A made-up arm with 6 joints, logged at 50 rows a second.
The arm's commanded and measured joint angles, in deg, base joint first. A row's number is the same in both.
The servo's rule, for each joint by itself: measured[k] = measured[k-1] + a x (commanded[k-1-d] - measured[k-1]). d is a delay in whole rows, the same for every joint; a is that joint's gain. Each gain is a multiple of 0.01, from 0.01 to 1. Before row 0 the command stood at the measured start. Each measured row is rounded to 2 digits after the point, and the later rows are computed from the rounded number. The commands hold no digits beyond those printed.
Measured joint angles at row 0:
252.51 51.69 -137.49 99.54 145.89 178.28
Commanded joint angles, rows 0 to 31:
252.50 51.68 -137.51 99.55 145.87 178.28
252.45 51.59 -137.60 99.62 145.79 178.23
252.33 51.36 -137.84 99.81 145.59 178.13
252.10 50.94 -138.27 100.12 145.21 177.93
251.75 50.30 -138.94 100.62 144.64 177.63
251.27 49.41 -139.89 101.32 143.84 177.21
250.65 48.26 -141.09 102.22 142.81 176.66
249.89 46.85 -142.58 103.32 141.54 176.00
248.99 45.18 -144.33 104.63 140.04 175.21
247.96 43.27 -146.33 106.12 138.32 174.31
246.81 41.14 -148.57 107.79 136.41 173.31
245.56 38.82 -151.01 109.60 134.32 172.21
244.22 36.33 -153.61 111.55 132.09 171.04
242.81 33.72 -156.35 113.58 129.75 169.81
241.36 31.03 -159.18 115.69 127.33 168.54
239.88 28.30 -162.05 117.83 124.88 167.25
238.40 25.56 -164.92 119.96 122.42 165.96
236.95 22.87 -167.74 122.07 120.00 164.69
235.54 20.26 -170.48 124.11 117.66 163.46
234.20 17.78 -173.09 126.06 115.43 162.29
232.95 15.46 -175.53 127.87 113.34 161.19
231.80 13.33 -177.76 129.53 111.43 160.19
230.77 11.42 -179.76 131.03 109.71 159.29
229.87 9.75 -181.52 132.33 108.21 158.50
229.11 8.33 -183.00 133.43 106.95 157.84
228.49 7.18 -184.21 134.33 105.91 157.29
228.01 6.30 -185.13 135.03 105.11 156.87
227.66 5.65 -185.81 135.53 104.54 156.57
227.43 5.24 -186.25 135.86 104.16 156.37
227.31 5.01 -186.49 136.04 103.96 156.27
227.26 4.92 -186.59 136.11 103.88 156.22
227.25 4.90 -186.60 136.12 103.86 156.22
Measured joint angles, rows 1 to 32:
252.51 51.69 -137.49 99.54 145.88 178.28
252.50 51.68 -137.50 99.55 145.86 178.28
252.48 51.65 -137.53 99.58 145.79 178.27
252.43 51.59 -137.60 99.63 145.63 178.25
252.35 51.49 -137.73 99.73 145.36 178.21
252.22 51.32 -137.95 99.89 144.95 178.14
252.03 51.08 -138.26 100.12 144.37 178.04
251.77 50.74 -138.69 100.44 143.61 177.90
251.44 50.30 -139.25 100.86 142.65 177.71
251.02 49.74 -139.96 101.39 141.48 177.47
250.51 49.05 -140.82 102.03 140.11 177.18
249.92 48.23 -141.84 102.79 138.55 176.83
249.24 47.28 -143.02 103.67 136.81 176.42
248.47 46.20 -144.35 104.66 134.90 175.96
247.62 44.99 -145.83 105.76 132.86 175.44
246.69 43.65 -147.45 106.97 130.71 174.87
245.70 42.20 -149.20 108.27 128.47 174.25
244.65 40.65 -151.05 109.65 126.18 173.58
243.56 39.02 -152.99 111.10 123.88 172.87
242.44 37.32 -155.00 112.60 121.60 172.13
241.30 35.57 -157.05 114.13 119.37 171.36
240.16 33.79 -159.12 115.67 117.23 170.58
239.03 32.00 -161.18 117.21 115.20 169.79
237.93 30.22 -163.21 118.72 113.31 169.00
236.87 28.47 -165.19 120.19 111.59 168.22
235.86 26.77 -167.09 121.60 110.06 167.45
234.92 25.13 -168.89 122.94 108.72 166.71
234.05 23.57 -170.58 124.20 107.59 166.00
233.26 22.10 -172.15 125.37 106.66 165.33
232.55 20.73 -173.58 126.44 105.93 164.70
231.92 19.47 -174.88 127.41 105.38 164.11
231.36 18.30 -176.05 128.28 104.97 163.56
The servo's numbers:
d 0
a 0.12 0.08 0.10 0.10 0.27 0.07

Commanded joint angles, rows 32 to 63:
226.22 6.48 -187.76 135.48 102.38 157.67
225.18 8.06 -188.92 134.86 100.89 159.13
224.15 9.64 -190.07 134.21 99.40 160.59
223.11 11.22 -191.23 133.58 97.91 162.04
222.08 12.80 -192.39 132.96 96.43 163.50
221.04 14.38 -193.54 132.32 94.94 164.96
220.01 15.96 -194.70 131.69 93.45 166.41
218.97 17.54 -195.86 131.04 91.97 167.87
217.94 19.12 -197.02 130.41 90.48 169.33
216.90 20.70 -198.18 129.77 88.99 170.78
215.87 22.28 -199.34 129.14 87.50 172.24
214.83 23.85 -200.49 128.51 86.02 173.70
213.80 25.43 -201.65 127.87 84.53 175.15
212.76 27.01 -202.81 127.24 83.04 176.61
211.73 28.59 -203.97 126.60 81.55 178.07
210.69 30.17 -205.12 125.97 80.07 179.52
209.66 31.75 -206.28 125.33 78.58 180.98
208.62 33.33 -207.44 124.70 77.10 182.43
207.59 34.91 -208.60 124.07 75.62 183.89
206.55 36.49 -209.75 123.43 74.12 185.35
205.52 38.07 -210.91 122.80 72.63 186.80
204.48 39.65 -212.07 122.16 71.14 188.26
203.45 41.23 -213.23 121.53 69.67 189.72
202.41 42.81 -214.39 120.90 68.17 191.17
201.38 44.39 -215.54 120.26 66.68 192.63
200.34 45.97 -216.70 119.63 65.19 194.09
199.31 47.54 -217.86 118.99 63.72 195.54
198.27 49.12 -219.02 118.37 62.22 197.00
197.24 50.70 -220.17 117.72 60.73 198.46
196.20 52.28 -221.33 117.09 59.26 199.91
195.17 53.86 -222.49 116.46 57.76 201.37
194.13 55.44 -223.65 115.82 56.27 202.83
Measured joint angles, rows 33 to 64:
230.74 17.35 -177.22 129.00 104.27 163.15
230.07 16.61 -178.39 129.59 103.36 162.87
229.36 16.05 -179.56 130.05 102.29 162.71
228.61 15.66 -180.73 130.40 101.11 162.66
227.83 15.43 -181.90 130.66 99.85 162.72
227.02 15.35 -183.06 130.83 98.52 162.88
226.18 15.40 -184.22 130.92 97.15 163.13
225.31 15.57 -185.38 130.93 95.75 163.46
224.43 15.85 -186.54 130.88 94.33 163.87
223.53 16.24 -187.70 130.77 92.89 164.35
222.61 16.72 -188.86 130.61 91.43 164.90
221.68 17.29 -190.02 130.40 89.97 165.52
220.73 17.94 -191.18 130.15 88.50 166.19
219.77 18.67 -192.34 129.86 87.03 166.92
218.81 19.46 -193.50 129.53 85.55 167.70
217.84 20.32 -194.66 129.17 84.07 168.53
216.86 21.23 -195.82 128.79 82.59 169.40
215.87 22.20 -196.98 128.38 81.11 170.31
214.88 23.22 -198.14 127.95 79.63 171.26
213.88 24.28 -199.30 127.50 78.14 172.25
212.88 25.38 -200.46 127.03 76.65 173.27
211.87 26.52 -201.62 126.54 75.16 174.32
210.86 27.70 -202.78 126.04 73.68 175.40
209.85 28.91 -203.94 125.53 72.19 176.50
208.83 30.15 -205.10 125.00 70.70 177.63
207.81 31.42 -206.26 124.46 69.21 178.78
206.79 32.71 -207.42 123.91 67.73 179.95
205.77 34.02 -208.58 123.36 66.24 181.14
204.75 35.35 -209.74 122.80 64.75 182.35
203.72 36.70 -210.90 122.23 63.27 183.58
202.69 38.07 -212.06 121.65 61.78 184.83
201.66 39.46 -213.22 121.07 60.29 186.09

